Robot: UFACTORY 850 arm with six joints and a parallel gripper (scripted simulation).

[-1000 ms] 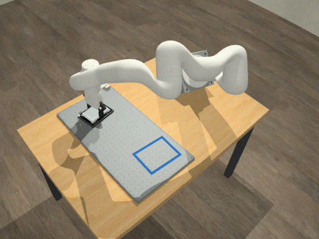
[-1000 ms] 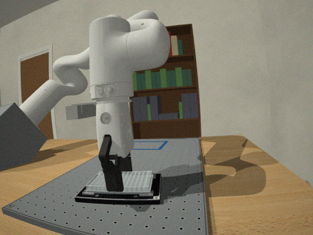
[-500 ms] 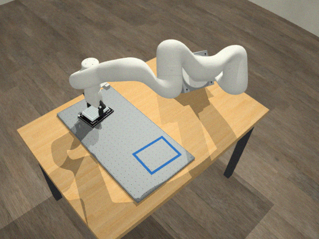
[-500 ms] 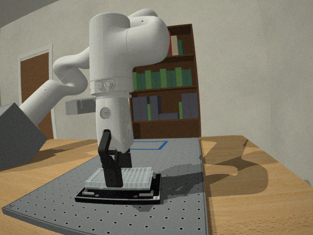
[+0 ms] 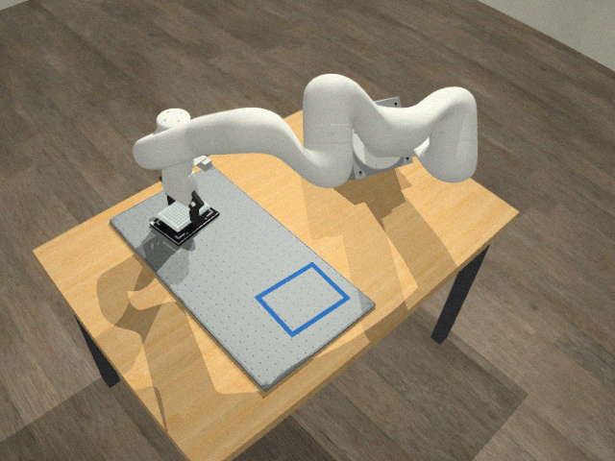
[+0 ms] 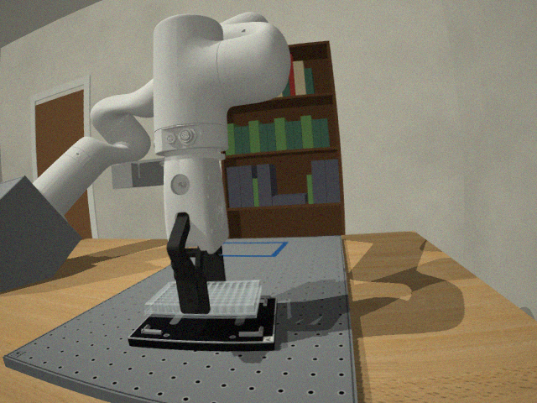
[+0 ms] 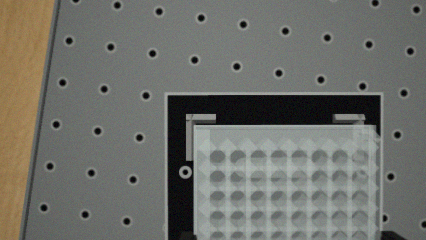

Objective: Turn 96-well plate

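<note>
The black plate nest N1 lies 4 cm below my hand. From my hand the other things lie so: A1 corner mark (8 cm ahead, 4 cm to the right, 4 cm below); 96-well plate (1 cm below).
</note>
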